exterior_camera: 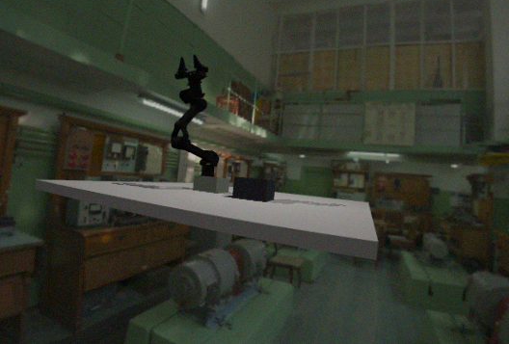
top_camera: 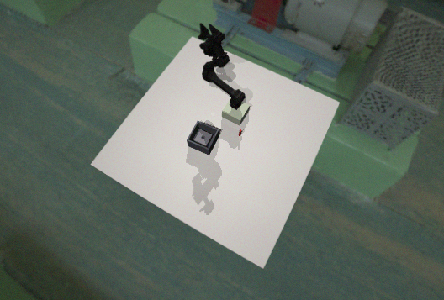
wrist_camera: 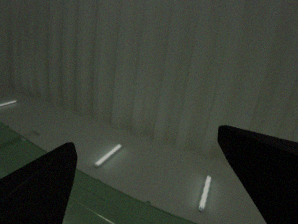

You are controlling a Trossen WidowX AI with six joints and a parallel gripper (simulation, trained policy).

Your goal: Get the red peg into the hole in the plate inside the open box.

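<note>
My gripper tip is 150 mm short of the red peg, 390 mm to the right of it and 640 mm above it. From my gripper tip the other things lie so: dark box (340 mm ahead, 210 mm to the left, 650 mm below).
</note>
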